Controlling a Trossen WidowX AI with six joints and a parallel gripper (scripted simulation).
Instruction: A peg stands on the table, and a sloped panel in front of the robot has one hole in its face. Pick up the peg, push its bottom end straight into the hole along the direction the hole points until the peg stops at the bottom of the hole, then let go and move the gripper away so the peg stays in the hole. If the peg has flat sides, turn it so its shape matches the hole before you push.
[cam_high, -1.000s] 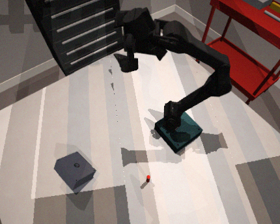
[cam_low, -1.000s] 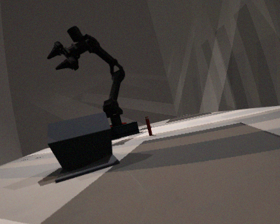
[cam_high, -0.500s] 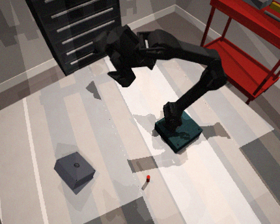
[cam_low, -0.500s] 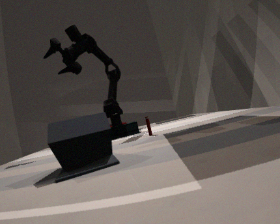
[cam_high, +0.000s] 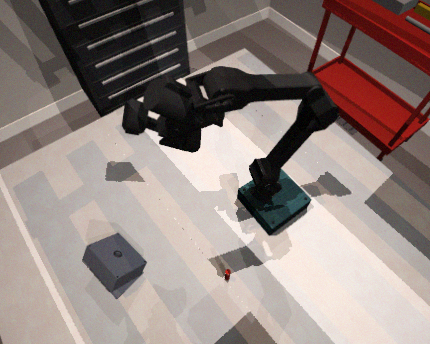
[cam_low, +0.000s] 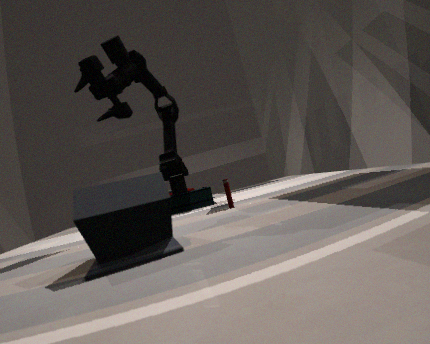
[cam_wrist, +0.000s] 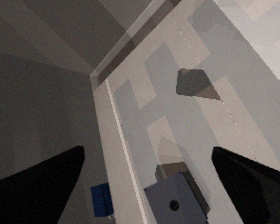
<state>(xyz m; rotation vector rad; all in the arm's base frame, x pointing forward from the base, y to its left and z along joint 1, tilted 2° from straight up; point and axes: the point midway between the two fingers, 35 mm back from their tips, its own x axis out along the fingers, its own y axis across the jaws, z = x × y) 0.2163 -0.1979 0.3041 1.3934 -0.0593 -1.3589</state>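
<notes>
My gripper tip is now 31 cm to the right of the red peg, 29 cm above it and 4 cm short of it. The rest, counted from my gripper tip: grey sloped panel 28 cm below, 23 cm ahead, 6 cm to the left.
</notes>
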